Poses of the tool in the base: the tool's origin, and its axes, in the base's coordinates. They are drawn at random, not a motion.
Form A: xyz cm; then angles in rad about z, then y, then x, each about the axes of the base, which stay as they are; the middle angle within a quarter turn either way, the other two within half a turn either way.
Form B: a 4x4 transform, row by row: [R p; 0 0 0 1], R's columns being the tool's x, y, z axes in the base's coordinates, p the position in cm. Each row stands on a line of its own. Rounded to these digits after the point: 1 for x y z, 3 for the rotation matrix.
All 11 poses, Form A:
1: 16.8, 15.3, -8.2, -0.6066, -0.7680, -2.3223
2: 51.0, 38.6, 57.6, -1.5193, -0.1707, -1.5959
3: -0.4, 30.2, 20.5, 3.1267, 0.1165, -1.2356
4: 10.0, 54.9, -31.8, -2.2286, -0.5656, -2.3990
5: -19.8, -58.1, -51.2, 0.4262, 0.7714, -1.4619
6: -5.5, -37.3, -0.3, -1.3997, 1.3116, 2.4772
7: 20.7, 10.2, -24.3, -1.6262, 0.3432, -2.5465
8: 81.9, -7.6, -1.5, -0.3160, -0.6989, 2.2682
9: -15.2, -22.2, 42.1, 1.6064, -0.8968, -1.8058
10: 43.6, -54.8, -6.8, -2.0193, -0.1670, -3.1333
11: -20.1, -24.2, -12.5, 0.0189, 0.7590, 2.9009
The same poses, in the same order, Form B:
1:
0.591, 0.410, -0.695, 16.8
0.806, -0.272, 0.526, 15.3
0.027, -0.871, -0.491, -8.2
0, 0, 0, 1

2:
0.051, 0.984, -0.170, 51.0
0.034, 0.168, 0.985, 38.6
0.998, -0.056, -0.025, 57.6
0, 0, 0, 1

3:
-0.993, -0.015, 0.116, -0.4
0.115, -0.327, 0.938, 30.2
0.024, 0.945, 0.327, 20.5
0, 0, 0, 1

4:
-0.516, 0.668, -0.536, 10.0
0.361, 0.737, 0.571, 54.9
0.776, 0.101, -0.622, -31.8
0, 0, 0, 1

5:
0.653, -0.296, 0.697, -19.8
-0.586, 0.385, 0.713, -58.1
-0.480, -0.874, 0.078, -51.2
0, 0, 0, 1

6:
0.044, 0.253, 0.967, -5.5
0.877, 0.453, -0.158, -37.3
-0.478, 0.855, -0.202, -0.3
0, 0, 0, 1

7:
-0.052, 0.940, 0.337, 20.7
0.837, -0.142, 0.528, 10.2
0.544, 0.309, -0.780, -24.3
0, 0, 0, 1

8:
0.728, 0.238, -0.643, 81.9
-0.269, -0.764, -0.587, -7.6
-0.631, 0.600, -0.492, -1.5
0, 0, 0, 1

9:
-0.022, -0.624, -0.781, -15.2
-0.260, -0.751, 0.607, -22.2
-0.965, 0.216, -0.145, 42.1
0, 0, 0, 1

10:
-0.428, 0.889, -0.166, 43.6
0.900, 0.435, 0.008, -54.8
0.080, -0.146, -0.986, -6.8
0, 0, 0, 1

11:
0.725, -0.014, 0.688, -20.1
0.146, -0.974, -0.173, -24.2
0.673, 0.226, -0.705, -12.5
0, 0, 0, 1

